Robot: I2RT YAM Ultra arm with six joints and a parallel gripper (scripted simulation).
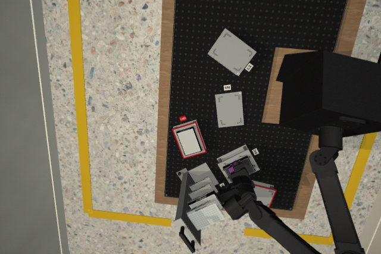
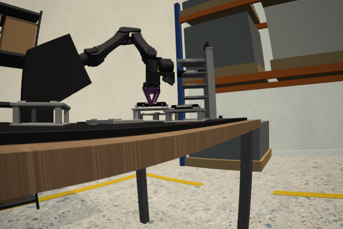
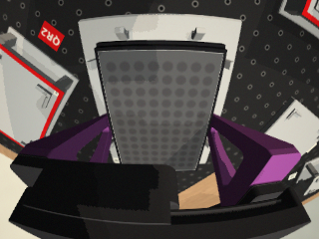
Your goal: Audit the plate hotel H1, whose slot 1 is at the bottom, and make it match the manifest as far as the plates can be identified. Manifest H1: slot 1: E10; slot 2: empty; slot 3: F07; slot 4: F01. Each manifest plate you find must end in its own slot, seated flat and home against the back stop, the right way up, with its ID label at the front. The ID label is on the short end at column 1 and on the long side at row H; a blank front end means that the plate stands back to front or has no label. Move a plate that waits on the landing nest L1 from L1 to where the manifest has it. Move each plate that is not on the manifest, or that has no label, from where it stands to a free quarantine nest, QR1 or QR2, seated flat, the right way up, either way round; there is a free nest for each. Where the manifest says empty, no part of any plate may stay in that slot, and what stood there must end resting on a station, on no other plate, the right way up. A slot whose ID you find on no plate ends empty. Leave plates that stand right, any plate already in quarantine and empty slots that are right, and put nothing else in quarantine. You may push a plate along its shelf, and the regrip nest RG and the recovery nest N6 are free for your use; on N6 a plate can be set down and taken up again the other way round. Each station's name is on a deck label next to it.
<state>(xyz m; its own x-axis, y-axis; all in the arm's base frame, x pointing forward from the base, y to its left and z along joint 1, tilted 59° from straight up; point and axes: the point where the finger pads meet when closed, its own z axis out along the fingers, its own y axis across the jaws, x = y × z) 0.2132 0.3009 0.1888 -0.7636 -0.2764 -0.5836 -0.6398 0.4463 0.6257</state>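
Now: hand 20 mm above the regrip nest RG. The rest, counted from my hand: quarantine nest QR2: 150 mm to the left, 140 mm behind, 40 mm below; then H1 deck label: 160 mm to the left, 80 mm below, 40 mm ahead; then white well plate: 190 mm above, 140 mm ahead, 120 mm to the left.
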